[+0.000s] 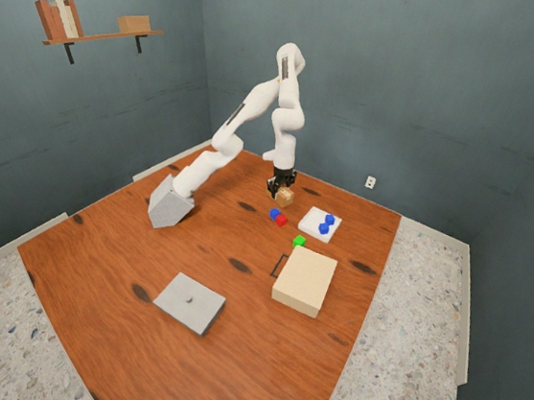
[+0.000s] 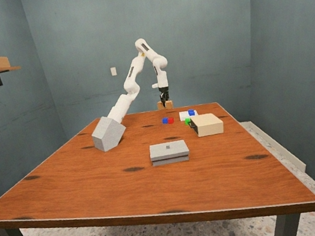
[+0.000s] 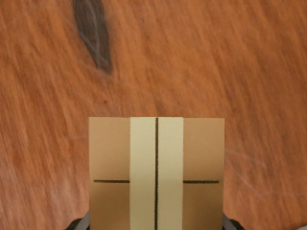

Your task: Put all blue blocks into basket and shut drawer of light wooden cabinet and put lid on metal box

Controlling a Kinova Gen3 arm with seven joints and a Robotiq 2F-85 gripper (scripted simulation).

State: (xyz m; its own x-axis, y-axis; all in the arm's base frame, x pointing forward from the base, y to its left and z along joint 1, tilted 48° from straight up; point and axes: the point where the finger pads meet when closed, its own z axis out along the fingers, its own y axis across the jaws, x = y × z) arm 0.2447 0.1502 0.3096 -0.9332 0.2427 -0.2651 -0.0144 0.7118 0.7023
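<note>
The red block is 2 cm ahead of my hand and 14 cm below it. Round my hand: white basket (14 cm ahead, 13 cm to the left, 15 cm below); small box (1 cm behind); green block (16 cm ahead, 2 cm to the right, 14 cm below).
</note>
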